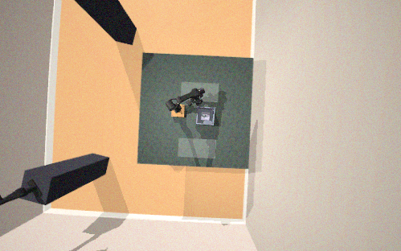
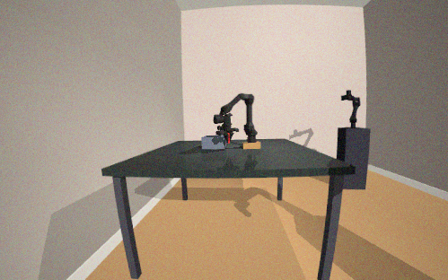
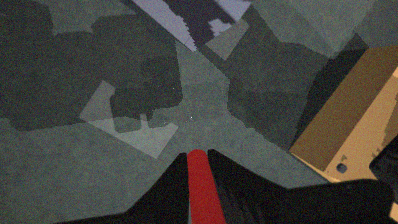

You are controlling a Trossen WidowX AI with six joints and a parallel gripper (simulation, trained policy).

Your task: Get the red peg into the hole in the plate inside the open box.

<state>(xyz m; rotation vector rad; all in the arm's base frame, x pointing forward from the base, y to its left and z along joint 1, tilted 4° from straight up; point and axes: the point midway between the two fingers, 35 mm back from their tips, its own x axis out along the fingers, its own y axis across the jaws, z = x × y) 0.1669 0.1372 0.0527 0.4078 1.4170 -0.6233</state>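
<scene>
Right now the plate is 160 mm ahead of my gripper tip, 130 mm to the right of it and 20 mm below it. The rest, counted from my gripper tip: red peg: 10 mm to the left, 30 mm above; grey box: 160 mm ahead, 130 mm to the right, 40 mm below.
</scene>
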